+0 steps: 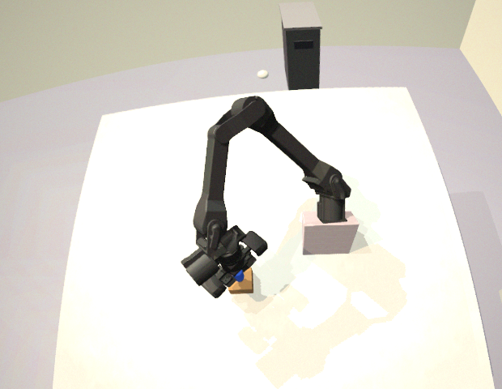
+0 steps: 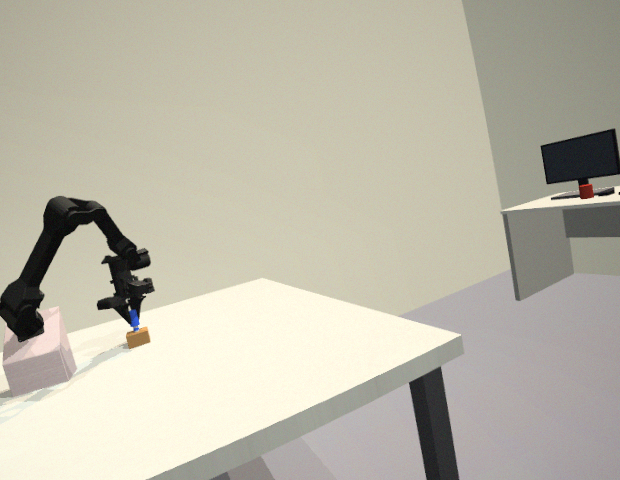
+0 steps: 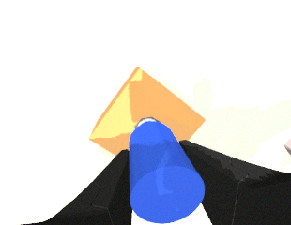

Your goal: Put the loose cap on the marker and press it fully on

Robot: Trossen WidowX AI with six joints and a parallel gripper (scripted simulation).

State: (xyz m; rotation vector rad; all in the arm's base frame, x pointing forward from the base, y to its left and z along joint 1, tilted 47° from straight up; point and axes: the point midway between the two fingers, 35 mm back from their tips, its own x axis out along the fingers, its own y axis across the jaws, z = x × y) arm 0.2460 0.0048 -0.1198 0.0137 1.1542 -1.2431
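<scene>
The blue cap lies 10 mm above my gripper tip. The rest, counted from my gripper tip: holder block (50 mm below).
</scene>
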